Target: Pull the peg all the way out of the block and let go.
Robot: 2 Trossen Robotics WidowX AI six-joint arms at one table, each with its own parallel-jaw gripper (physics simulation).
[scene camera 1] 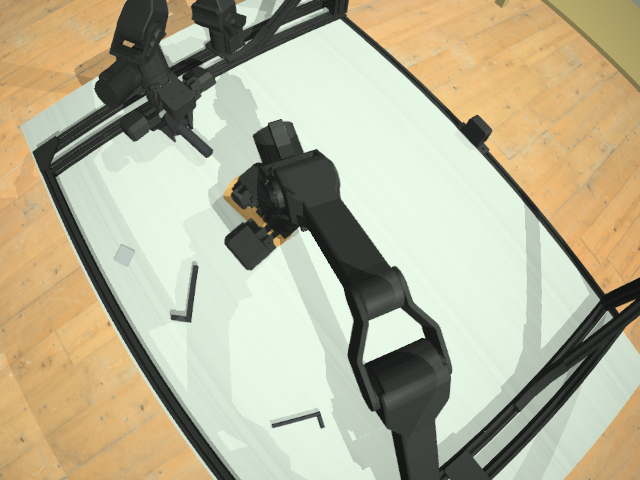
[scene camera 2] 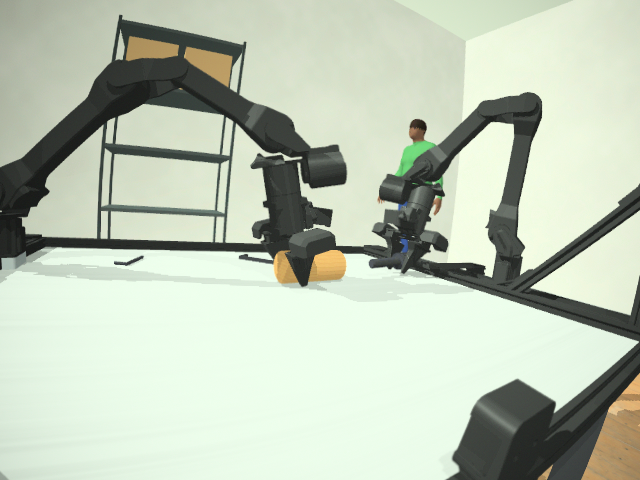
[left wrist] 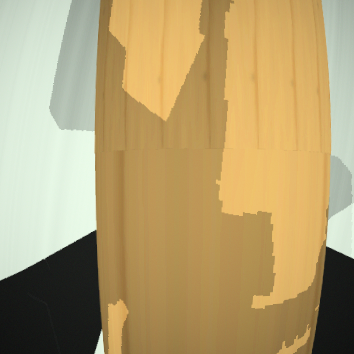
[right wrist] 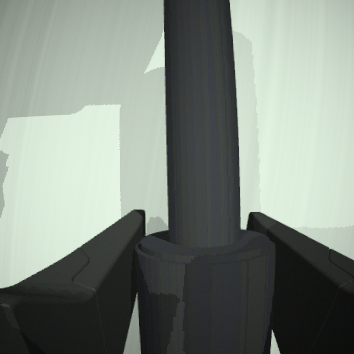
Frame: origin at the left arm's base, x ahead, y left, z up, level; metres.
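Seen in the pictures: left gripper, fingertip midpoint: [scene camera 1: 272,228] [scene camera 2: 295,281] [left wrist: 197,237]; right gripper, fingertip midpoint: [scene camera 1: 182,134] [scene camera 2: 395,271] [right wrist: 196,222]; left arm's base, link origin: [scene camera 2: 0,253]; right arm's base, link origin: [scene camera 1: 225,44] [scene camera 2: 504,282].
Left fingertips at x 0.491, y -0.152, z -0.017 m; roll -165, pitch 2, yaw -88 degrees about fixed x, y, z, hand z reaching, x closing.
Pixels of each thing's top centre, then the offset from my left fingertips to it. "pt": a spot on its surface instead.
- orange wooden block, top centre: [left wrist: 233,138] [scene camera 1: 259,202] [scene camera 2: 312,250] dy +0.001, dx +0.030, dz +0.055 m
- dark grey peg, top centre: [right wrist: 215,152] [scene camera 1: 186,128] [scene camera 2: 391,252] dy +0.008, dx +0.237, dz +0.049 m
- small grey square, surface spot: [scene camera 1: 124,254] pt dy +0.229, dx +0.133, dz +0.001 m
- black camera box, surface spot: [scene camera 2: 504,428] [scene camera 1: 490,132] pt dy -0.434, dx -0.129, dz +0.047 m
The orange wooden block [scene camera 1: 242,206] [scene camera 2: 330,266] [left wrist: 210,175] is a thick cylinder lying on its side at the table. My left gripper [scene camera 1: 263,227] [scene camera 2: 290,266] [left wrist: 197,237] is shut on the block from above, one finger on each side. The dark grey peg [scene camera 1: 195,140] [scene camera 2: 379,262] [right wrist: 202,125] is fully outside the block, with a gap between its free end and the block. My right gripper [scene camera 1: 181,129] [scene camera 2: 402,262] [right wrist: 196,222] is shut on the peg's thicker end and holds it roughly level, low over the table. The block's hole is hidden.
Two L-shaped dark bars [scene camera 1: 192,294] [scene camera 1: 297,418] and a small grey square [scene camera 1: 124,254] lie on the white table. Black frame rails [scene camera 1: 111,304] run along its edges. A black camera box [scene camera 1: 478,130] [scene camera 2: 504,428] is mounted at one edge. A person [scene camera 2: 413,155] stands beyond the table.
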